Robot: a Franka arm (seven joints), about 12 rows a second.
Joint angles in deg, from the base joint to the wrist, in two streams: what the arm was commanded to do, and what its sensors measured. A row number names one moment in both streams.
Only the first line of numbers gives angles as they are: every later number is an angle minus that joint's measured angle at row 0.
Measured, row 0:
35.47 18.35 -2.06 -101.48 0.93 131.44 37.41
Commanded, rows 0 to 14:
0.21 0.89 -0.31 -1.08 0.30 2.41 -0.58
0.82 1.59 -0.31 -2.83 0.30 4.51 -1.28
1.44 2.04 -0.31 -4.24 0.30 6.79 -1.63
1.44 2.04 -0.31 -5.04 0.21 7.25 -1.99
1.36 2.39 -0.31 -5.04 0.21 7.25 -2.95
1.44 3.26 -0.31 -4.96 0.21 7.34 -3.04
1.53 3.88 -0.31 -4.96 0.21 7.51 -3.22
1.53 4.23 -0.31 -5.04 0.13 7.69 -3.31
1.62 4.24 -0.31 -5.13 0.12 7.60 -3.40
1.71 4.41 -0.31 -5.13 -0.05 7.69 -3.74
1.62 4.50 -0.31 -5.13 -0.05 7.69 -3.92
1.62 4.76 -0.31 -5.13 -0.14 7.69 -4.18
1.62 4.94 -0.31 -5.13 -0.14 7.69 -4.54
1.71 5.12 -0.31 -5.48 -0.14 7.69 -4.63
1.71 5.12 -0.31 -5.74 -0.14 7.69 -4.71
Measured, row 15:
1.52 4.91 -0.02 -4.75 -0.09 6.17 -3.12
